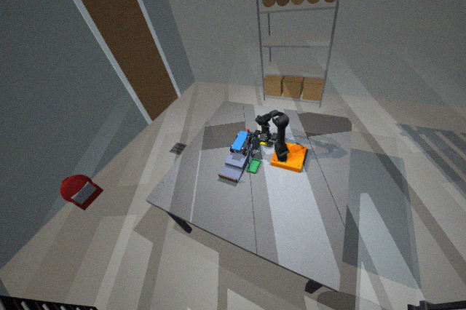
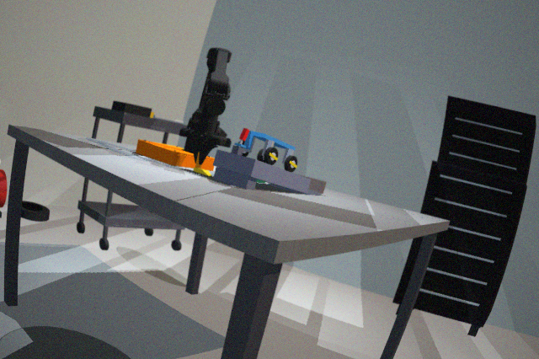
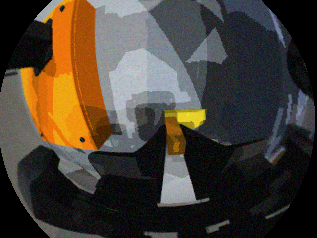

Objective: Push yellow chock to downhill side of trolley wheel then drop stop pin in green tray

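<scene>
Right now the red-headed stop pin is 140 mm ahead of my gripper tip, 100 mm above it and 10 mm to the left of it. Round my gripper tip: yellow chock (20 mm ahead, 10 mm below); grey ramp (170 mm ahead, 130 mm to the left, 20 mm above); blue trolley (170 mm ahead, 120 mm to the left, 80 mm above).
</scene>
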